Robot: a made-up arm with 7 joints. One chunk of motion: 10 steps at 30 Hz.
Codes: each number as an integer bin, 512 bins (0 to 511) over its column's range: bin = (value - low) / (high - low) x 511, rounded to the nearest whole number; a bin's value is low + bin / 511 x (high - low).
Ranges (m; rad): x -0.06..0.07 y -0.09..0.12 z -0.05..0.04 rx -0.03..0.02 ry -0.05..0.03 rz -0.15..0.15
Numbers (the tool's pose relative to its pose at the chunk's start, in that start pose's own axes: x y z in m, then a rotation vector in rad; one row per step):
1: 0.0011 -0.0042 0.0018 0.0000 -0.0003 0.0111
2: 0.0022 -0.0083 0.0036 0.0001 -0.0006 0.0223
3: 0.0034 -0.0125 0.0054 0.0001 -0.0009 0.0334
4: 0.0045 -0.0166 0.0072 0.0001 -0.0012 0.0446
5: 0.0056 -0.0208 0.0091 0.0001 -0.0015 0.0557
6: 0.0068 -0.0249 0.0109 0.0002 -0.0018 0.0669
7: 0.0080 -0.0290 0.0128 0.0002 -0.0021 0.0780
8: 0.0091 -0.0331 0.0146 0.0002 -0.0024 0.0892
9: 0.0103 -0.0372 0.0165 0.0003 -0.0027 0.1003
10: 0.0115 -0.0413 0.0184 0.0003 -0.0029 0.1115
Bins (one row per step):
1: 240 209 294 307 317 274
2: 244 199 304 308 316 293
3: 249 189 315 308 314 312
4: 254 179 325 308 312 331
5: 258 168 336 308 310 350
6: 263 158 346 309 308 369
7: 267 148 357 309 306 388
8: 272 138 367 309 304 407
9: 276 128 378 310 302 426
10: 281 119 388 310 301 445

